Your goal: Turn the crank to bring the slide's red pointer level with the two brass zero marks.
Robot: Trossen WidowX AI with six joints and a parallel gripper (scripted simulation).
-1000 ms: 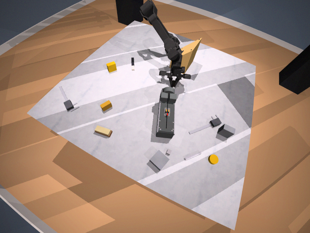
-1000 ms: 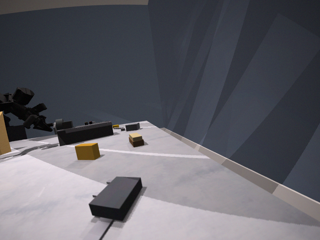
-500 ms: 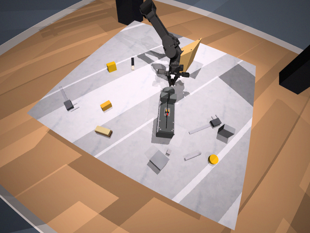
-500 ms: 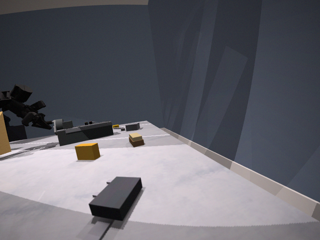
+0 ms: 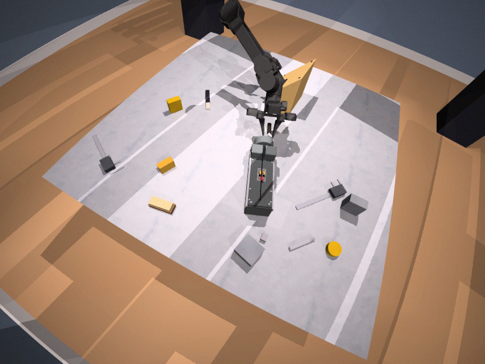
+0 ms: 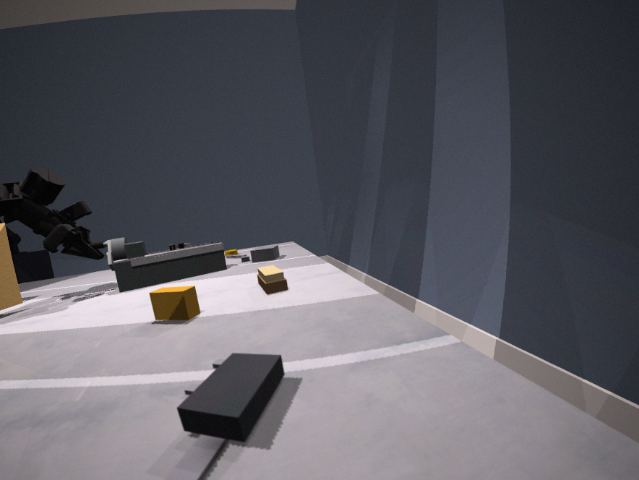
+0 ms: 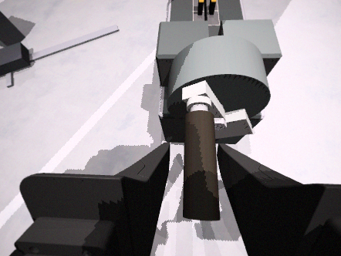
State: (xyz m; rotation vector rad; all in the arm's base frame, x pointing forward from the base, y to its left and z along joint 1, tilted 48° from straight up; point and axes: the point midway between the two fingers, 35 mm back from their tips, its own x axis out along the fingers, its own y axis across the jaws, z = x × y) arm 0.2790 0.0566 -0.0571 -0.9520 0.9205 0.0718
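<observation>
The dark brown crank handle lies 10 mm behind my gripper tip, 10 mm to the right of it and 30 mm above it. From my gripper tip the other things lie so: tan block: 420 mm ahead, 190 mm to the right, 70 mm below; then yellow cube: 20 mm ahead, 460 mm to the right, 60 mm below; then red pointer: 180 mm ahead, 70 mm to the left.
</observation>
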